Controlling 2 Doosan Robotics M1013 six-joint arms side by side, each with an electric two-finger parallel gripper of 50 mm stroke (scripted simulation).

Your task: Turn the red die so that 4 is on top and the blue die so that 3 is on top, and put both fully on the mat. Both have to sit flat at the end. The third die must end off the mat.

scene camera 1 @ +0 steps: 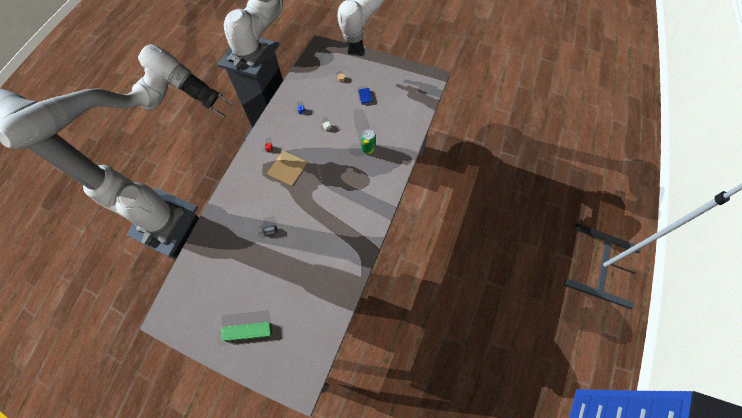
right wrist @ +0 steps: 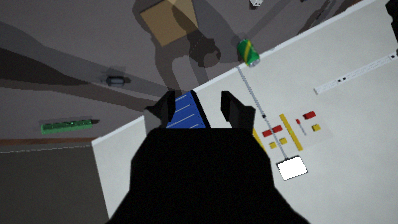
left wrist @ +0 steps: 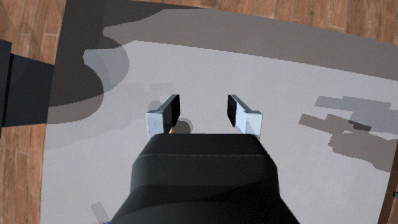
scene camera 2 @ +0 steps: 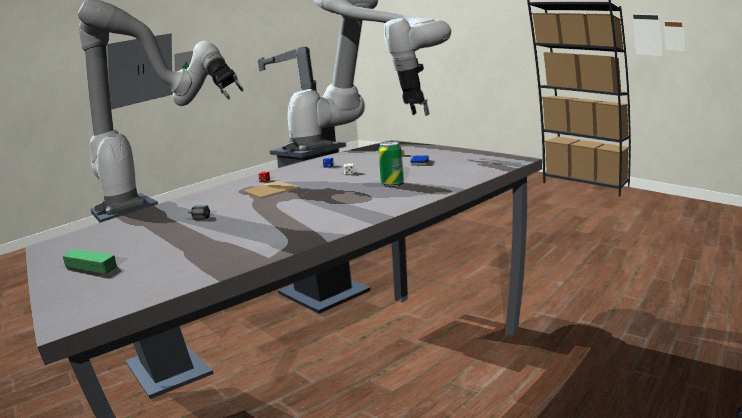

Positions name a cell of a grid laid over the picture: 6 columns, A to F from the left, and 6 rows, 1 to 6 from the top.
Labels:
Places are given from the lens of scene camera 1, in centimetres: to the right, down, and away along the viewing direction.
tan mat (scene camera 1: C3): -38, -19, 178
green block (scene camera 1: C5): -44, 47, 146
The marked spots on the tan mat and the green block are 73 cm apart.

